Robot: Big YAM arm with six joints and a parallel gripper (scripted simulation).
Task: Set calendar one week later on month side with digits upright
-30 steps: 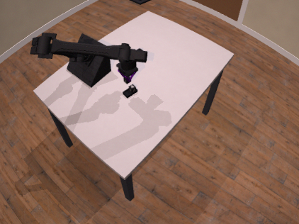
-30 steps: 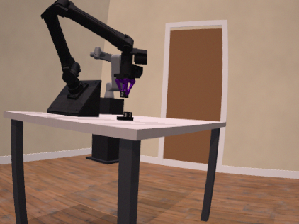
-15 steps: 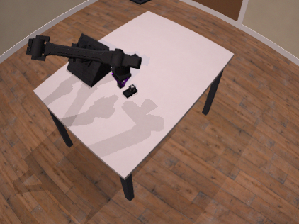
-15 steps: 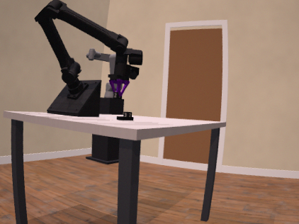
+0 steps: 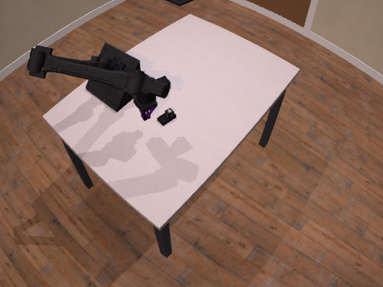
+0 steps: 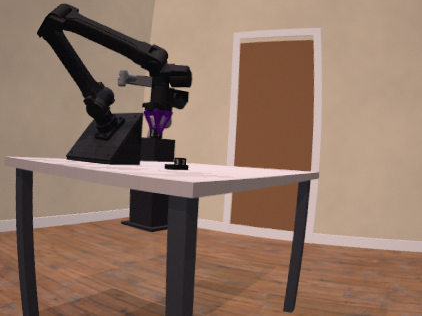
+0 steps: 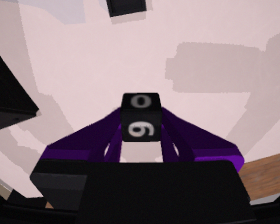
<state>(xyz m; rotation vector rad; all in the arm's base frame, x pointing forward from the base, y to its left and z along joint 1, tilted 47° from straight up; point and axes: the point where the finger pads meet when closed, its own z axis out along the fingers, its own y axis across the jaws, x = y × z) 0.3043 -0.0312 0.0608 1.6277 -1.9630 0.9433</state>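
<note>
My hand is 110 mm to the right of the black tray and 110 mm above it. Also, from my hand: black date cube 10 mm below.
</note>
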